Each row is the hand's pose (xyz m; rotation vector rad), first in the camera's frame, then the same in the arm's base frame.
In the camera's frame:
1: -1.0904 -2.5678 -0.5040 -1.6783 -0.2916 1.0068
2: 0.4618 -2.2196 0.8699 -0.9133 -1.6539 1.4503
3: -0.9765 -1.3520 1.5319 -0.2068 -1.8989 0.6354
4: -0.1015 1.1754 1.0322 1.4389 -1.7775 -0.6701
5: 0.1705 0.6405 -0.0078 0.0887 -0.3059 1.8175
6: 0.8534 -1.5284 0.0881 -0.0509 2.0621 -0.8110
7: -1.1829 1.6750 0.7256 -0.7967 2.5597 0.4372
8: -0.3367 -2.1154 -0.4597 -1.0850 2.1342 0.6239
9: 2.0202 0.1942 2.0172 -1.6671 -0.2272 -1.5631
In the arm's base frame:
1: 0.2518 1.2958 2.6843 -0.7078 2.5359 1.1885
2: 0.7300 -0.5980 1.9078 -0.4644 1.1013 1.2214
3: 1.5515 0.5918 0.8265 -1.0190 0.6095 0.5517
4: -0.0651 0.2506 -1.3353 -1.1207 -0.7742 -0.6987
5: -0.8832 0.3145 -0.4587 0.4557 1.6159 -0.0241
6: -0.3256 -0.5987 1.5500 0.0915 -0.9698 1.5951
7: -0.0888 1.4189 -1.7192 -0.8273 -1.4647 0.6562
8: -0.1484 0.6339 2.2643 -0.6456 -1.8647 0.4289
9: 0.3120 -2.1806 -0.7175 2.1580 -0.6984 -0.2647

